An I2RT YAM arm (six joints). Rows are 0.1 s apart.
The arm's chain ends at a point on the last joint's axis. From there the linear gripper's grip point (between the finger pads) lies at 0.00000 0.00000 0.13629 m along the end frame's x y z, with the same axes.
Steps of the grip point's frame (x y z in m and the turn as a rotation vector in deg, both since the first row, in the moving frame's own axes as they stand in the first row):
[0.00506, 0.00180, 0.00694, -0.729, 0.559, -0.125]
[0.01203, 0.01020, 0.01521, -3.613, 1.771, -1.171]
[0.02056, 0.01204, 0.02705, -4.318, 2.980, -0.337]
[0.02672, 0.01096, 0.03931, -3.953, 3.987, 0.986]
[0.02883, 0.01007, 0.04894, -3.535, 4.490, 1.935]
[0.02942, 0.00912, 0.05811, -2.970, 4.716, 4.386]
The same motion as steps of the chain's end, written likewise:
[0.00373, 0.00007, 0.00696, -0.729, 0.559, -0.125]
[0.00773, 0.00166, 0.01555, -3.613, 1.771, -1.171]
[0.01345, 0.00180, 0.02762, -4.318, 2.980, -0.337]
[0.01733, 0.00149, 0.03996, -3.953, 3.987, 0.986]
[0.01831, 0.00150, 0.04962, -3.535, 4.490, 1.935]
[0.01850, 0.00164, 0.05875, -2.970, 4.716, 4.386]

